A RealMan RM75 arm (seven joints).
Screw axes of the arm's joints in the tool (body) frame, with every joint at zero. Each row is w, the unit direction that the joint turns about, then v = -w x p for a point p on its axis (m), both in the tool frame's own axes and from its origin. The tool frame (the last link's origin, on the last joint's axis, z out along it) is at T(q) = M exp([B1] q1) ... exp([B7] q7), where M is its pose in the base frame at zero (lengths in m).
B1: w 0 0 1 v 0 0 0
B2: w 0 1 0 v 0.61 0 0
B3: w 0 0 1 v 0 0 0
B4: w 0 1 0 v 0.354 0 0
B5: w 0 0 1 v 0 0 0
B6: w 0 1 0 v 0.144 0 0
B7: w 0 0 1 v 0 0 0
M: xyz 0 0 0.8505 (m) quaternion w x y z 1 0 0 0
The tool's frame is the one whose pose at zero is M.
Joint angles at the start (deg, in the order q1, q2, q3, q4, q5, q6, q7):
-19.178 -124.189 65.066 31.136 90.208 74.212 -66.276
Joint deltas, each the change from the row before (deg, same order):
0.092 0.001 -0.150 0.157 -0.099 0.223 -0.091
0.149 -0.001 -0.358 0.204 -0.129 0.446 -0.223
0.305 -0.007 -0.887 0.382 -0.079 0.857 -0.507
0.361 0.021 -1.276 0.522 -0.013 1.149 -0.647
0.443 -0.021 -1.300 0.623 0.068 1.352 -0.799
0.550 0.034 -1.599 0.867 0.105 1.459 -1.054
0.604 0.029 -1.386 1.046 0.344 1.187 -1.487
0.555 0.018 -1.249 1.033 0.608 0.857 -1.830
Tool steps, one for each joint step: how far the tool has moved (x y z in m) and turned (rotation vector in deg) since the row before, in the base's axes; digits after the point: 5 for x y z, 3 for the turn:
0.00023 0.00008 0.00098 0.134 -0.259 0.030
0.00026 -0.00001 0.00171 0.184 -0.527 0.149
-0.00006 -0.00011 0.00353 0.363 -0.978 0.427
-0.00029 0.00006 0.00509 0.531 -1.203 0.492
-0.00012 -0.00067 0.00517 0.390 -1.333 0.457
-0.00086 -0.00040 0.00699 0.602 -1.399 0.642
-0.00140 -0.00069 0.00649 0.283 -1.110 0.870
-0.00197 -0.00076 0.00555 -0.053 -0.835 1.165

